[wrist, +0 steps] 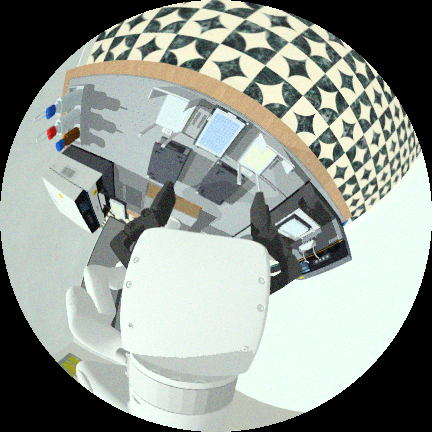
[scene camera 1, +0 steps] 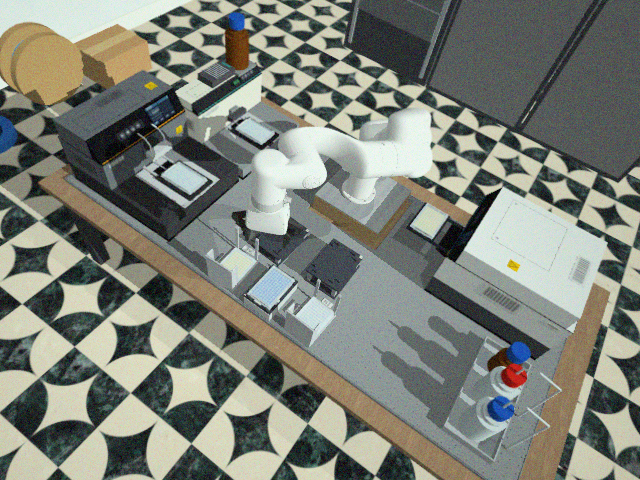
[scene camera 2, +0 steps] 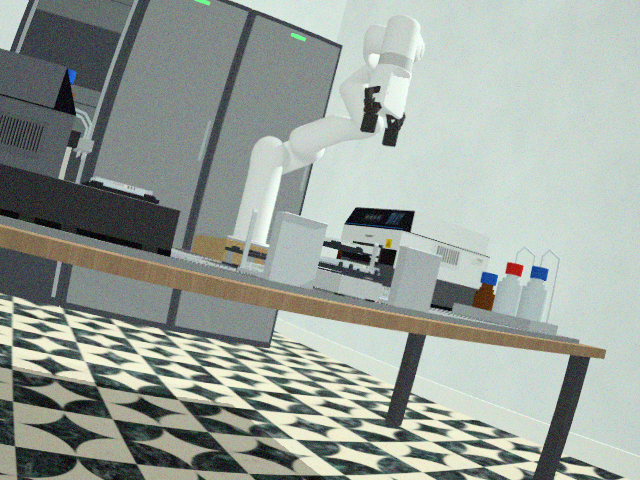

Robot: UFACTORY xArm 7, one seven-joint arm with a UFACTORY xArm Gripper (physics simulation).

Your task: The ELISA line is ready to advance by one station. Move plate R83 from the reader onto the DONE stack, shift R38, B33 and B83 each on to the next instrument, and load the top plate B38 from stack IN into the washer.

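Frame: origin at the arm's base, x back, y left, z down, level; metres.
Where they show: gripper, between the fingertips: [wrist: 212, 194] [scene camera 1: 266, 240] [scene camera 2: 378, 139]; arm's base, origin of its link: [wrist: 168, 220] [scene camera 1: 358, 191].
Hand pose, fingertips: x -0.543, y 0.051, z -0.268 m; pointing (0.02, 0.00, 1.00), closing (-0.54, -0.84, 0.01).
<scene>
Things, the pixels of their top centre, and the offset from my fingertips. "spot": a spot on its surface instead.
- pale-yellow plate, centre of its top: [scene camera 2: 337, 239] [scene camera 1: 430, 219] [wrist: 116, 210] dx +0.563, dy +0.227, dz +0.192 m
- black instrument's carrier plate, centre of its top: [scene camera 2: 120, 184] [scene camera 1: 184, 176] [wrist: 294, 229] dx +0.104, dy -0.481, dz +0.219 m
- cream instrument plate, centre of its top: [scene camera 1: 255, 129] dx +0.475, dy -0.519, dz +0.249 m
- yellow-topped plate, centre of its top: [scene camera 1: 233, 266] [wrist: 259, 156] dx +0.016, dy -0.146, dz +0.307 m
- blue-topped plate, centre of its top: [scene camera 2: 346, 261] [wrist: 218, 134] [scene camera 1: 271, 285] dx +0.030, dy +0.007, dz +0.260 m
- white-topped plate, centre of its top: [scene camera 1: 311, 317] [wrist: 172, 110] dx +0.051, dy +0.157, dz +0.294 m
- white instrument, centre of its top: [scene camera 1: 536, 245] [scene camera 2: 422, 221] [wrist: 64, 207] dx +0.596, dy +0.533, dz +0.059 m
- tray, a spot on its surface: [scene camera 1: 470, 439] spot: dx +0.099, dy +0.706, dz +0.320 m
My gripper [scene camera 2: 379, 136] [wrist: 212, 194] is open and empty, high above the bench; the arm hides much of it in scene camera 1. A pale-yellow plate [scene camera 1: 429, 221] [wrist: 118, 209] lies before the white instrument at right. Pale plates lie on the black instrument's carrier (plate [scene camera 1: 187, 177] [wrist: 296, 226]) and beside the cream instrument (plate [scene camera 1: 254, 129]). Along the front edge are a yellow-topped plate [scene camera 1: 237, 262] [wrist: 257, 152] in a holder, a blue-topped plate [scene camera 1: 271, 286] [wrist: 220, 131], and a white-topped plate [scene camera 1: 314, 312] [wrist: 174, 114] in another holder. Plate and stack labels are unreadable.
Two dark pads, one [scene camera 1: 333, 266] [wrist: 168, 162] and another [wrist: 220, 182], lie behind the front row. The black instrument [scene camera 1: 118, 118], cream instrument [scene camera 1: 227, 108] and white instrument [scene camera 1: 532, 248] [scene camera 2: 444, 242] stand around the arm. Capped bottles stand in a tray [scene camera 1: 470, 439] at the right front.
</scene>
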